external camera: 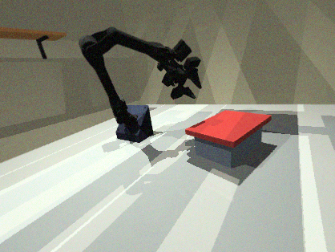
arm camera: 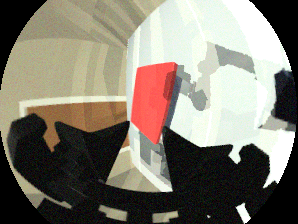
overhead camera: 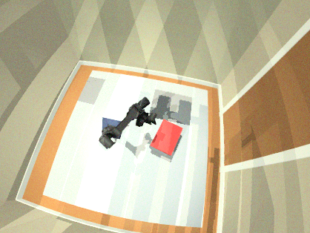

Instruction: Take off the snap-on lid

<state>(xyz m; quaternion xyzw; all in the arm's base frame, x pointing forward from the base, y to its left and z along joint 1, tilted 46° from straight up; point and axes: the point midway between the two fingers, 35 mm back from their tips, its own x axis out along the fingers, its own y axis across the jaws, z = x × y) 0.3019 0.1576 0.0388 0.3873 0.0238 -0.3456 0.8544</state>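
Now: gripper tip 12 cm short of the red lid, 10 cm above it and 4 cm to the left of it. Also, from my gripper tip: storage box: 15 cm below, 12 cm ahead, 4 cm to the right.
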